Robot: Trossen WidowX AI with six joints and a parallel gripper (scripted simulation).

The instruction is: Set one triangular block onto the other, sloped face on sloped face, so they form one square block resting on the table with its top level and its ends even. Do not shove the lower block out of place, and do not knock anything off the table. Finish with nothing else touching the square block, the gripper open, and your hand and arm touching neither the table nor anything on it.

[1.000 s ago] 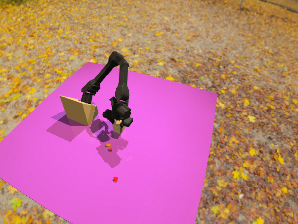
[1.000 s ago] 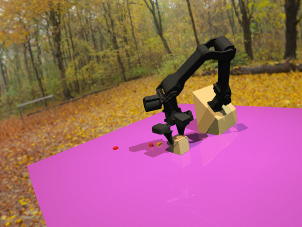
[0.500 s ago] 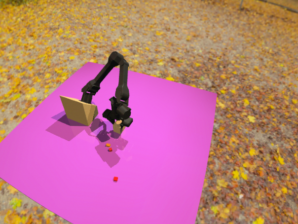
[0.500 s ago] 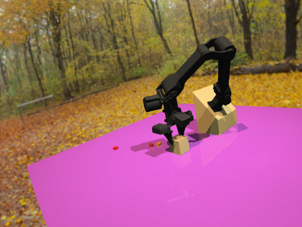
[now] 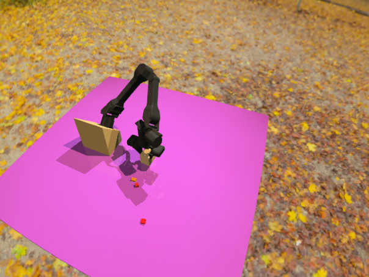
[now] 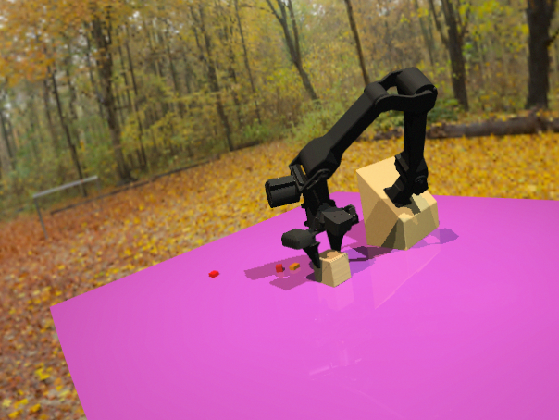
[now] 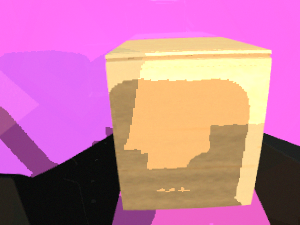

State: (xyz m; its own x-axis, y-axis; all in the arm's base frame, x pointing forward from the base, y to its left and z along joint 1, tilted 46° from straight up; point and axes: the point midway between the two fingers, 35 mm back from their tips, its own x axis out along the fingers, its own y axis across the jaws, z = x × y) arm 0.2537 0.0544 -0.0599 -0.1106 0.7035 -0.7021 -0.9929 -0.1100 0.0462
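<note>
Now: the triangular block 10 mm to the right of my gripper tip and 10 mm above it. Also, from my gripper tip: tan wooden square block: 30 mm to the left, 20 mm below; orange piece: 10 mm ahead, 130 mm to the right, 30 mm below.
</note>
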